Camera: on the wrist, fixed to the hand. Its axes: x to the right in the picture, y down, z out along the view.
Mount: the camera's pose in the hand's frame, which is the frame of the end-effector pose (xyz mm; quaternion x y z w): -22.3 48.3 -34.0 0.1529 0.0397 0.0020 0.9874
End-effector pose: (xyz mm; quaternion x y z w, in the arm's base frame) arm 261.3 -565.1 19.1 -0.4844 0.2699 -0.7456 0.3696
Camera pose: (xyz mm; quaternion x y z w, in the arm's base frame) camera 249.7 -573.5 -42.4 -0.3917 0.1681 -0.7960 0.4298
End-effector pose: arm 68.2 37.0 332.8 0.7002 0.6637 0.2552 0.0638
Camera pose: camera 96.7 1.7 376.7 -0.6924 -0.6955 -0.1784 0.0709
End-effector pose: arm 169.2 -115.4 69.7 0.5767 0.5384 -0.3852 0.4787
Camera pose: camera 211.8 -86.3 106.1 0.6590 0.4906 -0.4388 0.3639
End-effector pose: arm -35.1 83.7 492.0 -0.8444 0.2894 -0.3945 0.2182
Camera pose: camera -89.0 58.1 471.3 -0.7842 0.2358 -0.4669 0.3339
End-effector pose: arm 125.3 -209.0 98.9 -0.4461 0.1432 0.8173 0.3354
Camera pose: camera 122.6 -272.0 95.1 -0.4214 0.2806 0.7681 0.3921
